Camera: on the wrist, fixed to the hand. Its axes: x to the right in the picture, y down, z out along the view.
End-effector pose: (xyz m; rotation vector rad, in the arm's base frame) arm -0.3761 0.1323 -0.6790 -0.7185 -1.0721 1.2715
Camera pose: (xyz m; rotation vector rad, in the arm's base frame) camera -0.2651 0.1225 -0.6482 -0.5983 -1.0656 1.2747
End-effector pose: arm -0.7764 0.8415 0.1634 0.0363 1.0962 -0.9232
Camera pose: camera -0.8916 0.8395 0.1540 0.0473 1.0259 -1.0162
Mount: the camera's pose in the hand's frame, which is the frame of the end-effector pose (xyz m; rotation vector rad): -0.0073 -0.0730 -0.0894 0.0777 -0.0430 -0.0603
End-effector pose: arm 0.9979 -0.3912 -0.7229 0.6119 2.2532 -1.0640
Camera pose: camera 0.9322 -0.3632 -0.6320 0.5506 2.2143 -1.1879
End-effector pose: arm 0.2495 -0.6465 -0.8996 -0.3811 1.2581 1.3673
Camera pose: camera 0.2751 -0.7427 -0.9585 -0.3315 1.2507 1.2655
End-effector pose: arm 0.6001 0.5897 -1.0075 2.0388 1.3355 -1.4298
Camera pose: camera 0.5901 0.6853 -0.9432 2.0195 1.3547 -1.5657
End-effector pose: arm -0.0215 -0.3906 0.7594 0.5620 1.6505 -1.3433
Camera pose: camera -0.1082 -0.3280 0.8034 0.5288 1.5971 -1.4588
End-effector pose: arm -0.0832 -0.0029 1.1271 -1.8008 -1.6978 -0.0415
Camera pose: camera -0.1142 -0.0553 1.2254 -1.7048 -1.7595 0.0372
